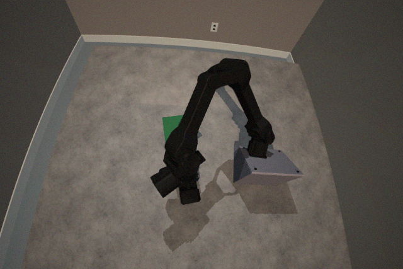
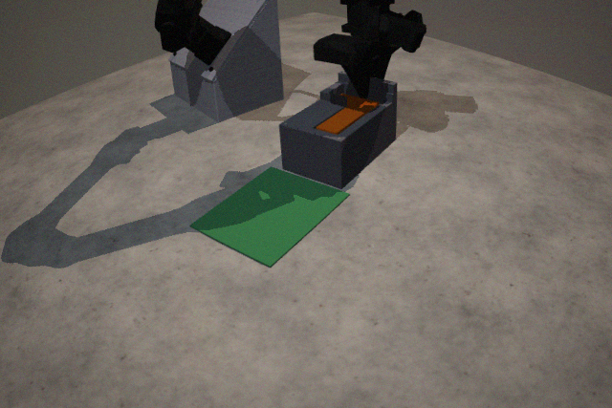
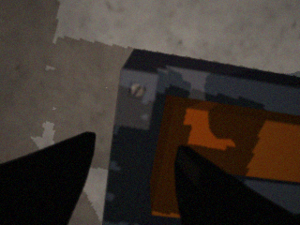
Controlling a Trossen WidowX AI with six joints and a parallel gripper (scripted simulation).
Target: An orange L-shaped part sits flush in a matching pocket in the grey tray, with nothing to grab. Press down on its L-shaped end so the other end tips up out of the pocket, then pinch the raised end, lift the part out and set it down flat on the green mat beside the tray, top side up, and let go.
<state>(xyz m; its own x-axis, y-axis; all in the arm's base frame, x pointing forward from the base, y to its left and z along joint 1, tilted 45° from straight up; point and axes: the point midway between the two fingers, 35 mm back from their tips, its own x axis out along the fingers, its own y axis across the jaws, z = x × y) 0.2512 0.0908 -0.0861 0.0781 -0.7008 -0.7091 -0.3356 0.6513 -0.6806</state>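
Right now my gripper tip is 5 cm to the left of the orange L-shaped part, 2 cm above it and 1 cm short of it. From my gripper tip the other things lie so: green mat (21 cm to the right, 8 cm below, 7 cm ahead).
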